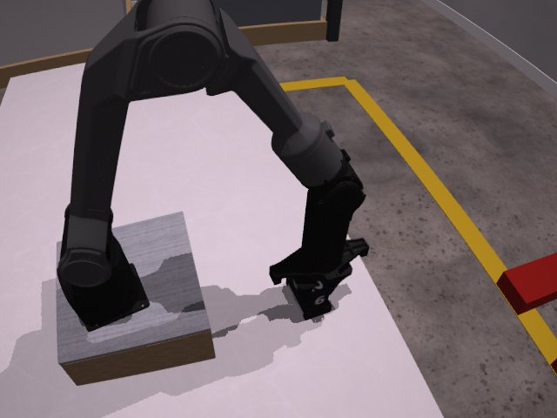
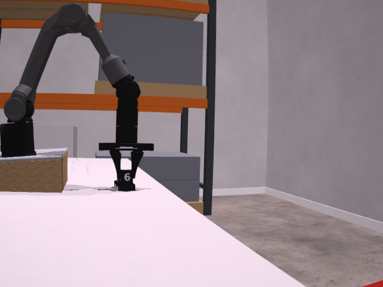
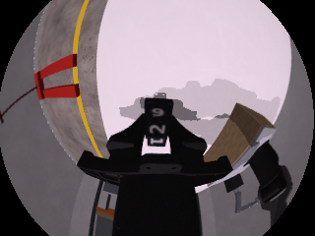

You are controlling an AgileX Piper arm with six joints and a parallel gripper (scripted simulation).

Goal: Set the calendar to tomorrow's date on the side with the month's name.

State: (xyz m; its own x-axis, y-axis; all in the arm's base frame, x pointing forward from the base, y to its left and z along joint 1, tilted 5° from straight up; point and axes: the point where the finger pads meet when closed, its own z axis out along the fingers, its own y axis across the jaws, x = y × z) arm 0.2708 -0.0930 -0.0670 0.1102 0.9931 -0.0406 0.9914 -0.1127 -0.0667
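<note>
The cube is right at my hand. Also, from my hand: black base 2 cm to the left, 3 cm below.
</note>
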